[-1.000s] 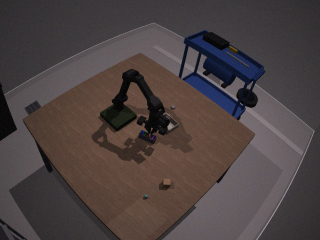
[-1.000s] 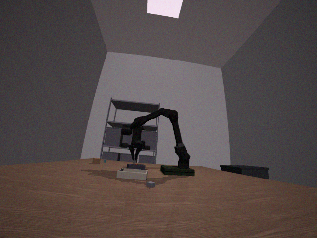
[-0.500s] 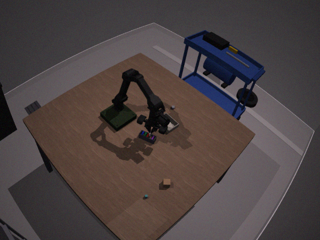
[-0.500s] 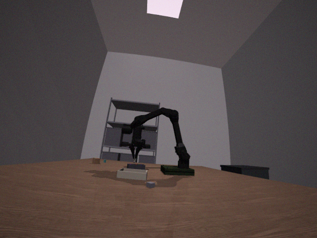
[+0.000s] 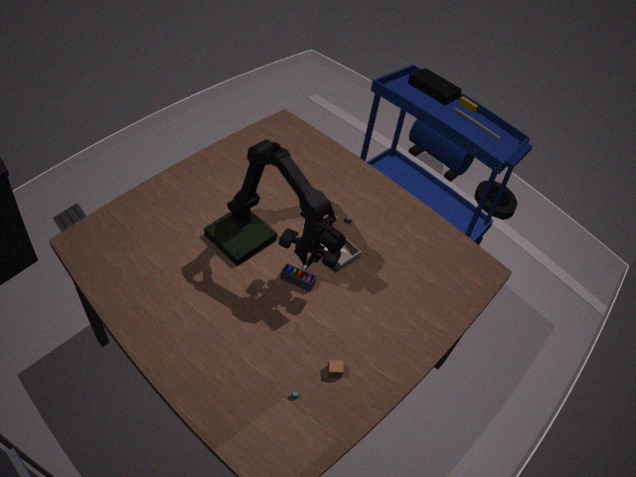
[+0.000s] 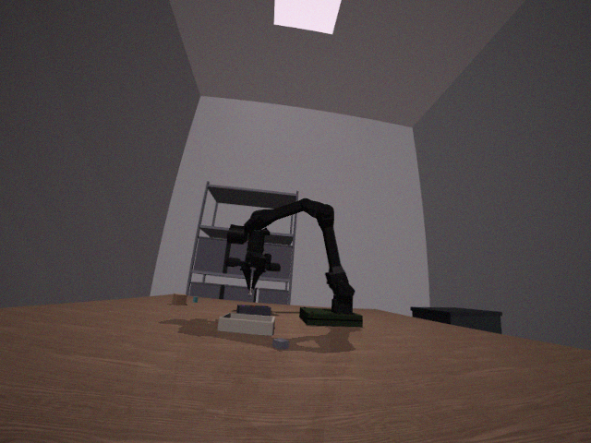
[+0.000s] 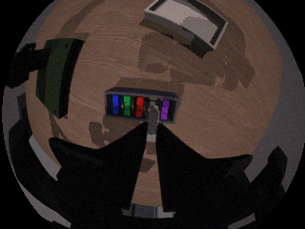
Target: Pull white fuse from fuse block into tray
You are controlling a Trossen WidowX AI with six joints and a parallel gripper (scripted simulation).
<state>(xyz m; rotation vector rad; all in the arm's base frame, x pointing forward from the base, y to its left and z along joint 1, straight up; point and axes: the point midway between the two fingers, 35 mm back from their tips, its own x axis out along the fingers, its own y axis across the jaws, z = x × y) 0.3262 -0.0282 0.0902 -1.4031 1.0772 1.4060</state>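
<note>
Right now my gripper tip is 190 mm to the right of the white tray and 90 mm above it. Also, from my gripper tip: grey cube 70 mm behind, 340 mm to the left, 90 mm below; brown cube 290 mm ahead, 200 mm to the right, 70 mm below; white fuse 10 mm below.
</note>
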